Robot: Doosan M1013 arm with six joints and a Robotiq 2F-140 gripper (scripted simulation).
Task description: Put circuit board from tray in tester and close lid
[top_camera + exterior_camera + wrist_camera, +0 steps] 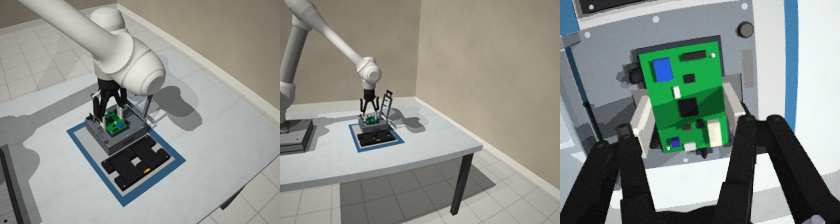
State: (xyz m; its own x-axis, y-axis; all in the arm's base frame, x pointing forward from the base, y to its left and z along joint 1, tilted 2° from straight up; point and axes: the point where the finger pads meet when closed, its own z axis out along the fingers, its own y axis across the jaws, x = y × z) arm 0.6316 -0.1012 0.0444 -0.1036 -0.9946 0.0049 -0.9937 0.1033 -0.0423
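The green circuit board is 20 mm below my hand. From my hand the other things lie so: latch hook 60 mm behind, 60 mm to the left, 10 mm below; then tester lid 120 mm ahead, 10 mm to the right, 80 mm above.
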